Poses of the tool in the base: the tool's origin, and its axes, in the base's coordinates. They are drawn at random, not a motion.
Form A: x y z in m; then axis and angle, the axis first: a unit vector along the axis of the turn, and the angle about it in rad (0 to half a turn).
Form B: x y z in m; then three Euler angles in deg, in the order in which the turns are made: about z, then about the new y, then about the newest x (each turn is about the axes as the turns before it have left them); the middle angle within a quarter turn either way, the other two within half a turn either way. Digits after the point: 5 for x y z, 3 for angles.
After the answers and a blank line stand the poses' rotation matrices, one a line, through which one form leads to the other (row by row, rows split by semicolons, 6 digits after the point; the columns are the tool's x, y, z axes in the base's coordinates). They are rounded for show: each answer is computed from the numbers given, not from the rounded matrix.
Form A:
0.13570 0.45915 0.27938 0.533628 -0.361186 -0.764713 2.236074
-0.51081 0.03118 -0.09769 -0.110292 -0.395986 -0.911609 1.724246
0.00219 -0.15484 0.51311 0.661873 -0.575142 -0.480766 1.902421
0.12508 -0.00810 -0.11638 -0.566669 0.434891 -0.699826 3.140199
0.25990 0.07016 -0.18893 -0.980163 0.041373 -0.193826 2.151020
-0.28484 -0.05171 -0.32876 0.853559 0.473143 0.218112 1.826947
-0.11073 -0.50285 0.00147 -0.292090 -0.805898 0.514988 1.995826
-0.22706 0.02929 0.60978 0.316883 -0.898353 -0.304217 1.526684
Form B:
0.13570 0.45915 0.27938 -99.738 22.074 69.239
-0.51081 0.03118 -0.09769 -99.270 -30.480 20.881
0.00219 -0.15484 0.51311 -75.105 -7.007 91.108
0.12508 -0.00810 -0.11638 -125.921 -52.423 -91.925
0.25990 0.07016 -0.18893 -13.466 -15.042 -120.493
-0.28484 -0.05171 -0.32876 47.386 12.966 101.467
-0.11073 -0.50285 0.00147 110.005 -31.449 -92.538
-0.22706 0.02929 0.60978 -76.332 -53.642 77.079

-0.156744 0.289922 -0.944127; -0.913347 -0.406295 0.026869; -0.375805 0.866527 0.328484
-0.138825 0.951247 -0.275422; -0.850548 0.027924 0.525156; 0.507244 0.307164 0.805204
0.255125 -0.050038 -0.965613; -0.959181 0.112907 -0.259276; 0.121998 0.992345 -0.019191
-0.357772 -0.491903 0.793745; -0.493853 -0.621739 -0.607906; 0.792533 -0.609485 -0.020487
0.939186 0.099321 0.328733; -0.224888 -0.545561 0.807334; 0.259529 -0.832165 -0.490047
0.659792 0.295180 0.691045; 0.717171 0.027224 -0.696365; -0.224366 0.955054 -0.193733
-0.291851 -0.136709 -0.946643; 0.801627 0.504931 -0.320062; 0.521745 -0.852265 -0.037776
0.140085 0.031802 -0.989629; -0.576040 0.815547 -0.055332; 0.805329 0.577817 0.132565

